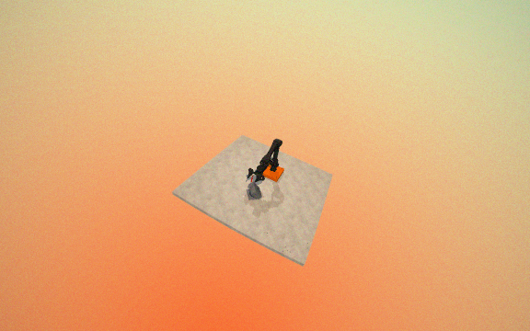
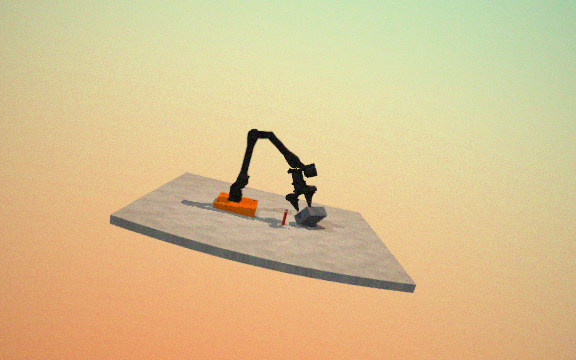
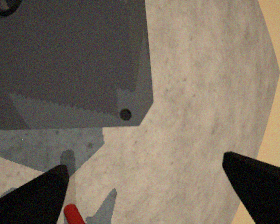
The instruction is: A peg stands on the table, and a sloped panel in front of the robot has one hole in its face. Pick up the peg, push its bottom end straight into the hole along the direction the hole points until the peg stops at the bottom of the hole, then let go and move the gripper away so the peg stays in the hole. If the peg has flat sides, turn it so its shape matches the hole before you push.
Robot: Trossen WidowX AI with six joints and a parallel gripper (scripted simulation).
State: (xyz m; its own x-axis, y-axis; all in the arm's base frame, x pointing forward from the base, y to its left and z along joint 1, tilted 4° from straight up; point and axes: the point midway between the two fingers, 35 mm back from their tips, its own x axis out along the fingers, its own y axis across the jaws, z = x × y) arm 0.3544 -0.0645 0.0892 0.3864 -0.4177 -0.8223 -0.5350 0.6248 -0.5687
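The red peg is 80 mm behind my gripper tip, 40 mm below it and 30 mm to the right of it. From my gripper tip the other things lie so: grey sloped panel: 90 mm to the left, 50 mm ahead, 40 mm below.
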